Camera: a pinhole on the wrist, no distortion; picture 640 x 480 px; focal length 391.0 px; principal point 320.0 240.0 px. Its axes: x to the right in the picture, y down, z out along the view. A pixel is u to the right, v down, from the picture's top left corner.
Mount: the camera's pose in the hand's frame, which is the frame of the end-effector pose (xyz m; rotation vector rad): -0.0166 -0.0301 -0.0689 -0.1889 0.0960 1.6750
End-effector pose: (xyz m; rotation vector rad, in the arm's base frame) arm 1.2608 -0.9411 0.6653 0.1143 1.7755 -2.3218
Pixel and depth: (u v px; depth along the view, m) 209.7 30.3 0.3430
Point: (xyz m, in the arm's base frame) 1.1228 -1.2318 0.7567
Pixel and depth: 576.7 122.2 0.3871
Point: 1.2991 -1.2817 0.4468
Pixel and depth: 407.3 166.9 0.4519
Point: 1.2942 -1.3300 0.6091
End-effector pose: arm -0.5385 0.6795 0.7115 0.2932 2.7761 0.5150
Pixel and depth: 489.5 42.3 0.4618
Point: -0.5337 1.0837 0.4525
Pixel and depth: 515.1 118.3 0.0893
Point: -0.5302 0.7129 0.7128
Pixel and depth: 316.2 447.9 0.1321
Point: -0.4331 0.6589 0.6782
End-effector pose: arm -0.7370 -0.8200 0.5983 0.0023 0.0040 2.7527
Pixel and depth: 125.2 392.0 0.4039
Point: -0.5045 -0.7255 0.9542
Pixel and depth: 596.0 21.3 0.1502
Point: -0.8206 -0.9037 0.6622
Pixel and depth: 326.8 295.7 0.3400
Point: -0.6659 -0.8800 0.8600
